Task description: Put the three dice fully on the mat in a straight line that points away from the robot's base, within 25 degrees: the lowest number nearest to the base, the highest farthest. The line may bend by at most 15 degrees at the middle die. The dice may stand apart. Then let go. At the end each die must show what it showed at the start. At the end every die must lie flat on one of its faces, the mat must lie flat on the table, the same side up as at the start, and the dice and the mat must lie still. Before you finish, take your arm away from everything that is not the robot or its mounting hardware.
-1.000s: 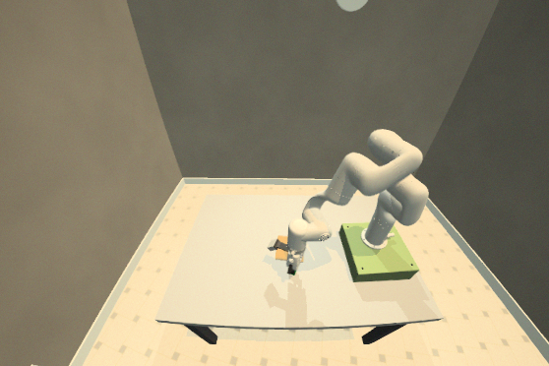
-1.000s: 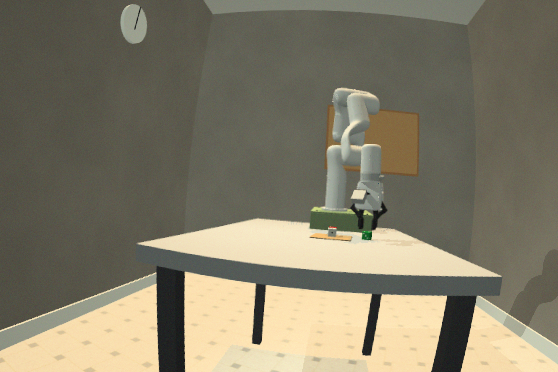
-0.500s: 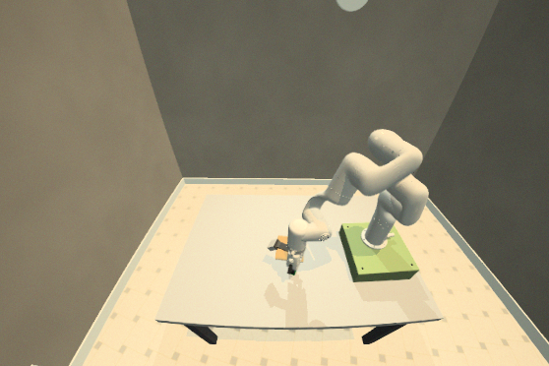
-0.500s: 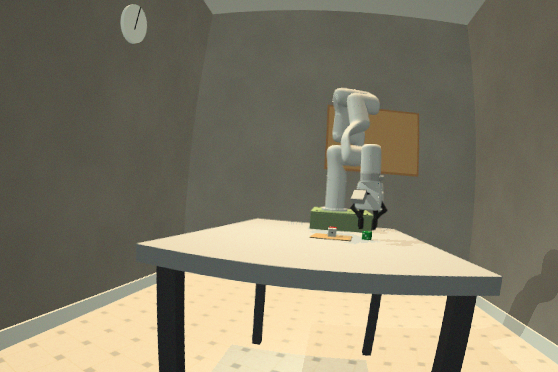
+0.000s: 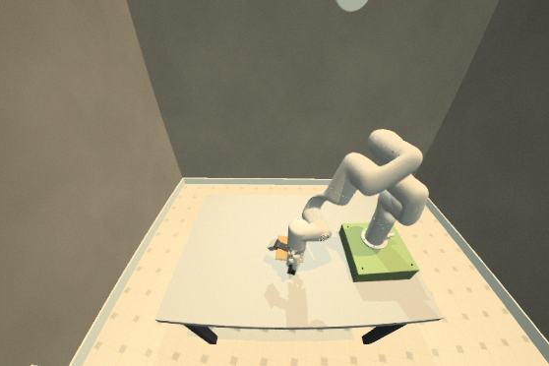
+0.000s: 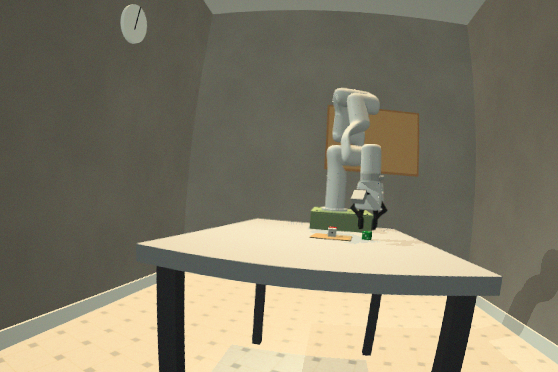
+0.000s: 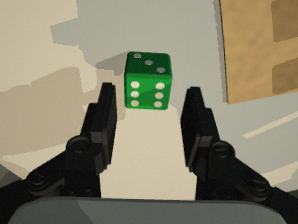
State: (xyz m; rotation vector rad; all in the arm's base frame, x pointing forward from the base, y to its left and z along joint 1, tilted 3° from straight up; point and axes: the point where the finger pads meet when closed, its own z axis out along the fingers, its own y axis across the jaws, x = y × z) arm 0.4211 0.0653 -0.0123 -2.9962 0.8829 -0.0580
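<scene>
Right now my hand is 40 mm above the green die. Also, from my hand: red die 60 mm behind, 120 mm to the right, 40 mm below; then white die 10 mm behind, 130 mm to the right, 40 mm below; then mat 10 mm behind, 130 mm to the right, 50 mm below.
</scene>
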